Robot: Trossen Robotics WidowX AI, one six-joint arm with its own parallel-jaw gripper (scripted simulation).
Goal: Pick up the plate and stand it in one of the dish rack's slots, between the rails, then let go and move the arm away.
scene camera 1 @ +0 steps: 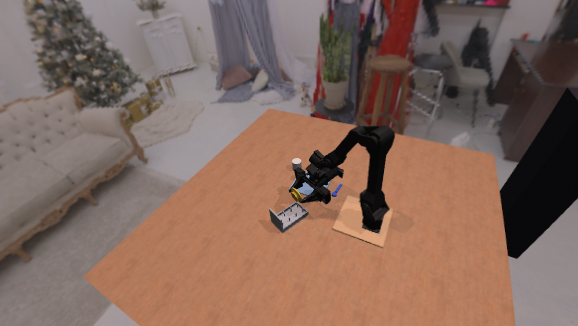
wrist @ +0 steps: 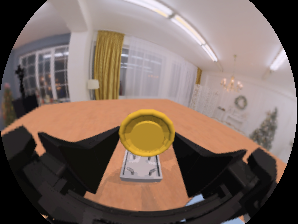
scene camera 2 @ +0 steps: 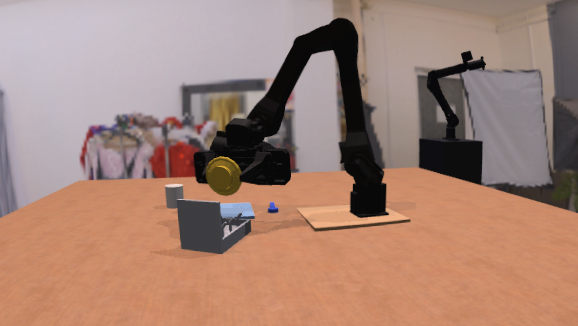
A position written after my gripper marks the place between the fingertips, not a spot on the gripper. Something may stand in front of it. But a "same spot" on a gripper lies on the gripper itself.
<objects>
my gripper: scene camera 1; wrist 147, 132; scene camera 2
same spot on my gripper: (scene camera 1: 316, 195) = (scene camera 2: 261, 171)
</objects>
